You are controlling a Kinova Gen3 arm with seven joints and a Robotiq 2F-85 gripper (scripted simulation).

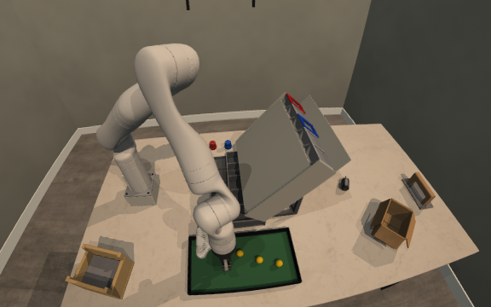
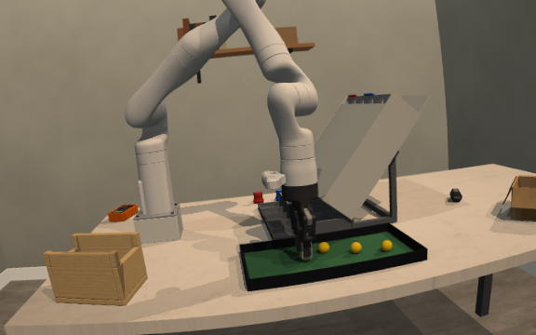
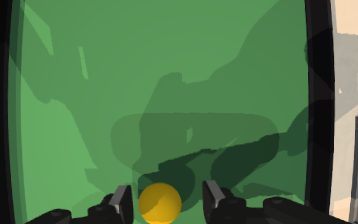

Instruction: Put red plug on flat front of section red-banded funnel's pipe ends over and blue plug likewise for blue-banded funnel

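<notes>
Now: the green marble tray 5 cm ahead of my hand, 1 cm to the right of it and 3 cm below it. From my hand the other things lie so: black object: 57 cm ahead, 26 cm to the left, 2 cm below; wooden crate: 44 cm behind, 3 cm to the right, 2 cm above; grey slanted cover: 19 cm ahead, 32 cm to the left, 17 cm above.
</notes>
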